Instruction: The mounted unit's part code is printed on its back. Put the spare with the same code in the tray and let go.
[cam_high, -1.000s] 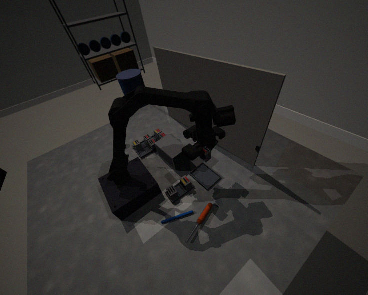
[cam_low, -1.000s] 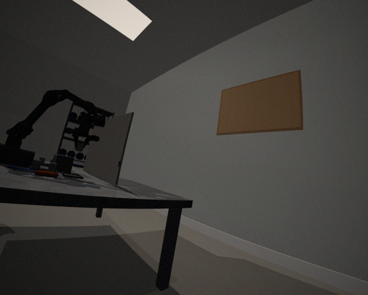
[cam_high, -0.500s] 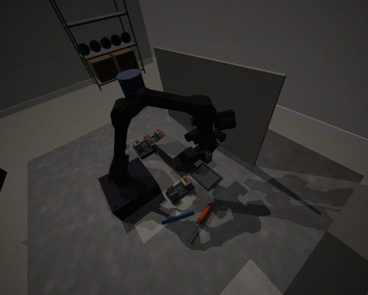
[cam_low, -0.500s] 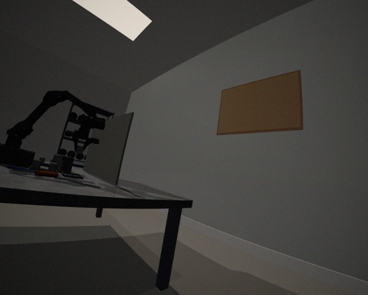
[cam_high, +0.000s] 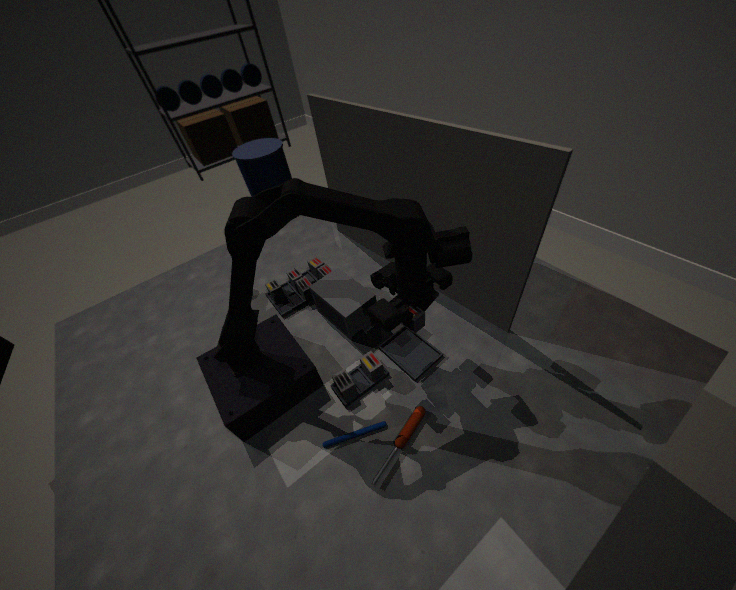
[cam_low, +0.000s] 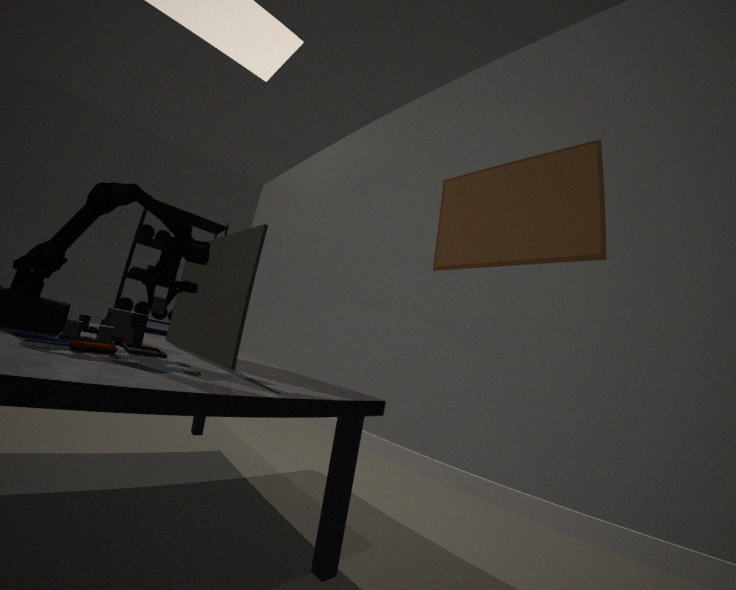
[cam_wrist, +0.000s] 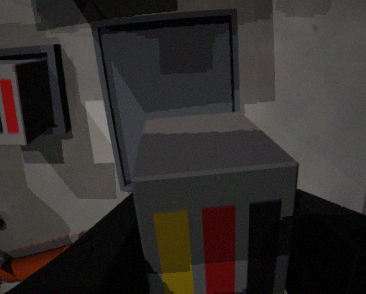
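Now: gripper tip 10 mm past the tray and 120 mm above it. The rest, counted from my gripper tip: blue pen: 220 mm behind, 100 mm to the right, 120 mm below; then grey mounted unit: 90 mm behind, 210 mm to the left, 70 mm below; then small rack: 150 mm behind, 120 mm below.
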